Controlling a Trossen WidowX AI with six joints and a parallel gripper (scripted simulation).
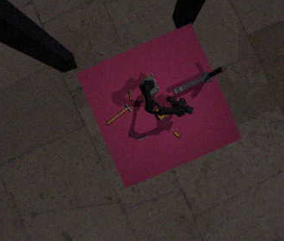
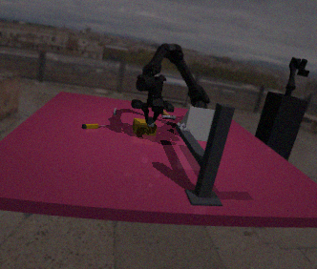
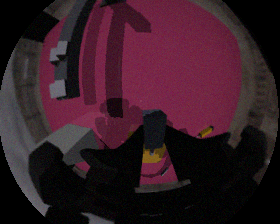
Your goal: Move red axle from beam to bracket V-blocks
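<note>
Right now the yellow block is 12 cm to the right of my gripper tip, 6 cm below it and 2 cm ahead of it. Also, from my gripper tip: black tool: 26 cm ahead, 7 cm below, 6 cm to the right; then upright peg: 2 cm to the right, 1 cm above.
</note>
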